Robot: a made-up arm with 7 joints.
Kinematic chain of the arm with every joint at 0, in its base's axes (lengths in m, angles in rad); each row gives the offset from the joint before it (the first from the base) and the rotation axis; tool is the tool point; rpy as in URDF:
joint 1: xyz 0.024 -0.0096 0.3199 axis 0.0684 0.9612 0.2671
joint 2: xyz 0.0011 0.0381 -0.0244 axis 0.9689 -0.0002 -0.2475
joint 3: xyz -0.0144 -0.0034 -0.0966 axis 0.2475 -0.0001 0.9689
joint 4: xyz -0.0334 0.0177 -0.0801 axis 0.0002 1 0
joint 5: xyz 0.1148 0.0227 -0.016 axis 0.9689 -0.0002 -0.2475
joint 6: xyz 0.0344 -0.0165 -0.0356 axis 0.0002 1 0
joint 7: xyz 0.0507 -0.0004 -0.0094 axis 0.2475 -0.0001 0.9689
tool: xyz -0.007 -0.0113 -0.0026 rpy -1.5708 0 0
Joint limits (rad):
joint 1: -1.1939..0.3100
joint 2: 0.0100..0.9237
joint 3: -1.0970..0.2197
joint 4: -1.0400..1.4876
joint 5: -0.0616..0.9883
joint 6: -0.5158..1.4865
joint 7: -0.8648..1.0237
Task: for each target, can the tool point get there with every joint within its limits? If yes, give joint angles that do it. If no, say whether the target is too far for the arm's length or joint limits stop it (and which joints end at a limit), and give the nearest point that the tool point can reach.
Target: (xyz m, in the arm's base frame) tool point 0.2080 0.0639 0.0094
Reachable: yes | joints -0.2569 0.0852 0.0201 0.3359 0.2970 0.4695 0.2913
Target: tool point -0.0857 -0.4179 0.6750
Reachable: no: too far | nearest point 0.1292 -0.1272 0.3739 | short by 0.470 m
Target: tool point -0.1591 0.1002 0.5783
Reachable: no: joint limits stop it (at a limit: joint 1, joint 2, joint 3, joint 4, joint 5, joint 7) | nearest point 0.1028 0.0764 0.4523 | short by 0.292 m
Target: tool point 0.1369 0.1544 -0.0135
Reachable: yes | joints -0.1377 0.5519 -0.4562 0.6140 0.1542 0.2853 -0.4389
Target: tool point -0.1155 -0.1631 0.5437
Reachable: no: joint limits stop it (at a limit: joint 1, joint 2, joint 3, joint 4, joint 5, joint 7) | nearest point 0.0712 -0.0822 0.3560 | short by 0.277 m
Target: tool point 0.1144 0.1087 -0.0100
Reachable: yes | joints 0.0641 0.2232 -0.3409 0.2067 0.8990 1.0276 0.4632
